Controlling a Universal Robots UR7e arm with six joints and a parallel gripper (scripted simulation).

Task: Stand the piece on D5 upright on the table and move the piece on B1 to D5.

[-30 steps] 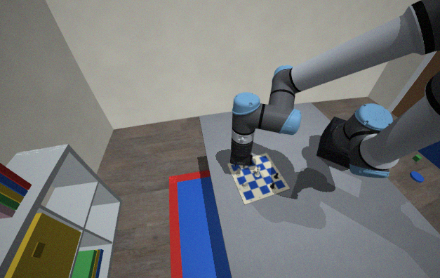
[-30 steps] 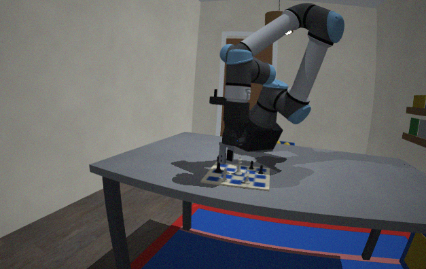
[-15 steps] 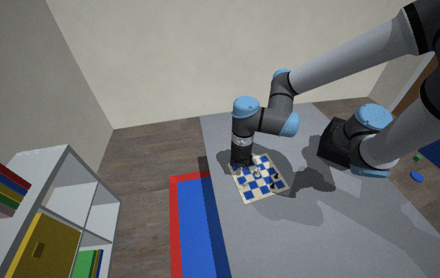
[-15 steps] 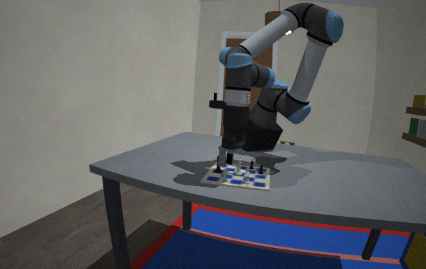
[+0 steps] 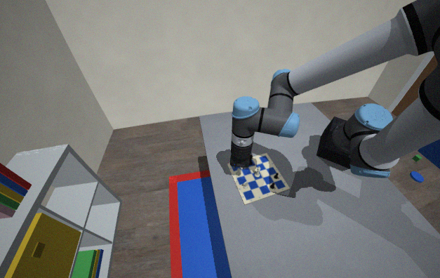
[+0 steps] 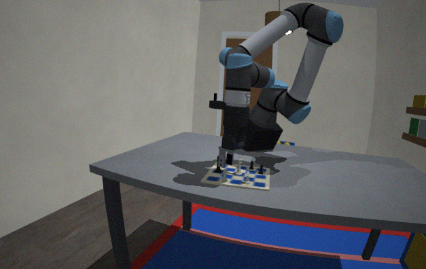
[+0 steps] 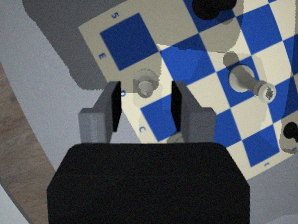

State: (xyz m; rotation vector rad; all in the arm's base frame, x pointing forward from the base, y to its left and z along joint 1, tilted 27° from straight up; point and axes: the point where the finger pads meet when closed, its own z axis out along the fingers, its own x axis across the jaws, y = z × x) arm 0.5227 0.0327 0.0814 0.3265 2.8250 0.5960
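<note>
My hand is 50 mm above the small white piece. The rest, counted from my hand: chessboard: 90 mm behind, 20 mm to the left, 70 mm below; then tall black piece: 60 mm behind, 60 mm to the right, 40 mm below.
</note>
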